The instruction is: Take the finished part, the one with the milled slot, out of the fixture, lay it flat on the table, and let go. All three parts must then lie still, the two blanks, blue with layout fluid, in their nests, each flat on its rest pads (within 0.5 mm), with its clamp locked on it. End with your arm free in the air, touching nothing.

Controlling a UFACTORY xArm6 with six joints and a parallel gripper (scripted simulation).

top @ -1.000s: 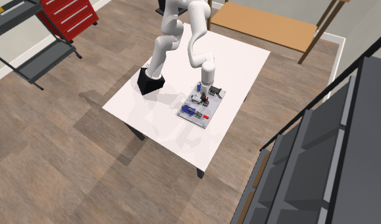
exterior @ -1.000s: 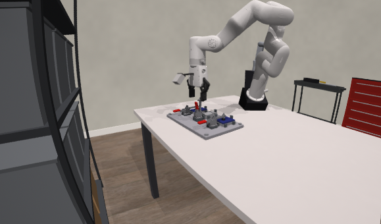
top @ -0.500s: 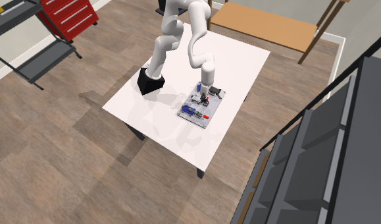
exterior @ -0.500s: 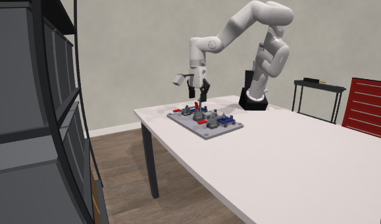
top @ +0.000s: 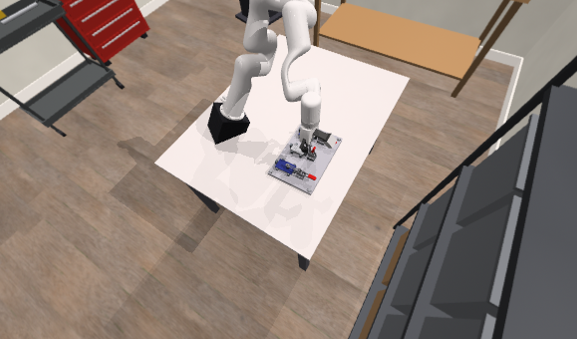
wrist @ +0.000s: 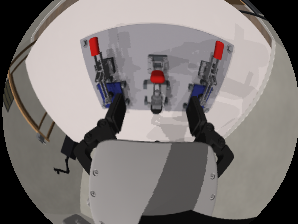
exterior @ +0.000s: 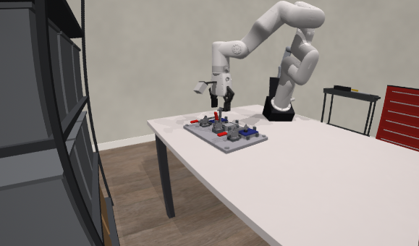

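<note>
My gripper is now 60 mm past the grey finished part, 20 mm to the left of it and 90 mm above it. The rest, counted from my hand: blue blank: 90 mm behind, 90 mm to the left, 100 mm below; then grey fixture plate: 20 mm behind, 120 mm below.
</note>
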